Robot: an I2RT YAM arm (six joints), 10 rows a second.
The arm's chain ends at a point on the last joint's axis. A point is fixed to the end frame.
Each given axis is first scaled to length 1.
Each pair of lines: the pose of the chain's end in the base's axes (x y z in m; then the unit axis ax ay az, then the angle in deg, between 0 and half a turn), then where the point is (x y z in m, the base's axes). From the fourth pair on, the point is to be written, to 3 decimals.
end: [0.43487, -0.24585, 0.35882, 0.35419, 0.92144, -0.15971, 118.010]
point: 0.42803 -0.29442 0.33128
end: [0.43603, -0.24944, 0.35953, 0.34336, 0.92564, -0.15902, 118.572]
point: 0.42955 -0.29823 0.33229
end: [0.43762, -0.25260, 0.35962, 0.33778, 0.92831, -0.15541, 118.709]
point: 0.43161 -0.30143 0.33233
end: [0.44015, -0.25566, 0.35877, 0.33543, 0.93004, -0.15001, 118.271]
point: 0.435 -0.304 0.331
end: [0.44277, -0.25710, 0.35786, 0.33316, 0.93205, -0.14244, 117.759]
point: 0.438 -0.306 0.330
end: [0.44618, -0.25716, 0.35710, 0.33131, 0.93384, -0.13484, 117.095]
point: 0.443 -0.306 0.329
